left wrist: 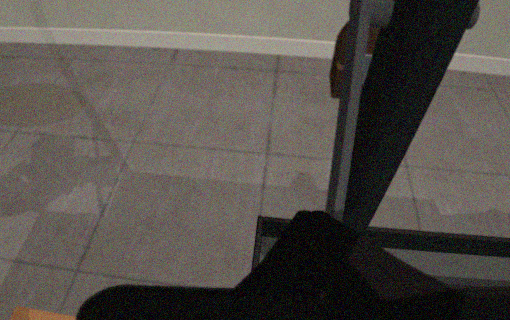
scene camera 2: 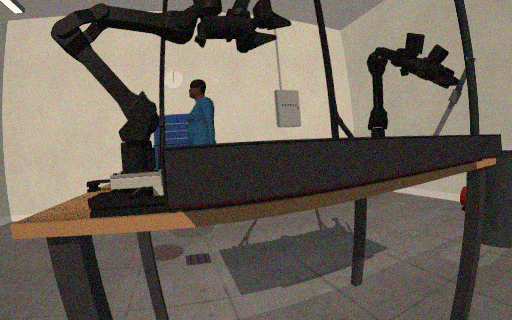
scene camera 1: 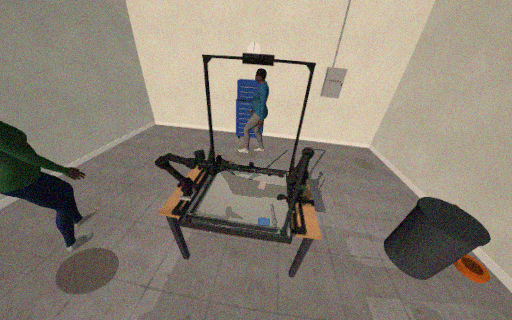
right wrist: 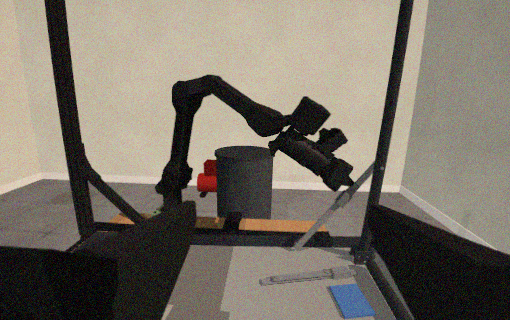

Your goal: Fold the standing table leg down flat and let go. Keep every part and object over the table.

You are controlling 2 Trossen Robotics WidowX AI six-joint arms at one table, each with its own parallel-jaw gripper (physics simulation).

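Places are measured from the left arm's base along level axes (x ahead, y left, z up), in metres.
Pixels of known places: left gripper, between the fingertips: [left wrist: 309,223] [scene camera 2: 461,83] [right wrist: 353,184]; right gripper, between the fingertips: [scene camera 2: 283,30] [scene camera 1: 227,165] [right wrist: 282,212]; left arm's base, origin of its link: [scene camera 1: 301,182]; right arm's base, origin of its link: [scene camera 2: 138,171] [scene camera 1: 187,193].
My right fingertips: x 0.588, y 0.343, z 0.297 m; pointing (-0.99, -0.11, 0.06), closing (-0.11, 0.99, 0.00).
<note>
Ahead of a thing's pixels: the offset from my right fingertips to its middle. "spot": to the spot under its first point. Level surfaces: height alone.
The standing table leg [scene camera 2: 447,112] [left wrist: 345,140] [right wrist: 320,222] is a thin grey bar, raised and tilted; in the right wrist view it leans up to the right from the pale panel @(dz -0.336 m) [right wrist: 240,295]. My left gripper [scene camera 2: 456,82] [left wrist: 309,223] [right wrist: 353,184] is shut and empty, with its tip at the leg's upper part. Whether they touch is unclear. In the left wrist view the leg passes behind the dark finger. My right gripper [scene camera 2: 281,31] [right wrist: 282,212] is open and empty, high above the table on the other side. Another grey leg @(spot: dx -0.372, dy +0.091, dz -0.318 m) [scene camera 1: 273,216] [right wrist: 305,276] lies flat on the panel.
A blue pad @(dx -0.310, dy +0.146, dz -0.327 m) [scene camera 1: 264,221] [right wrist: 351,301] lies beside the flat leg. A black overhead frame [scene camera 1: 209,110] [right wrist: 392,100] rises around the work area. The wooden table edge @(spot: dx -0.663, dy +0.078, dz -0.374 m) [scene camera 1: 311,227] [right wrist: 280,226] shows at the side. A dark bin [scene camera 1: 425,240] [right wrist: 244,182] stands on the floor beyond.
</note>
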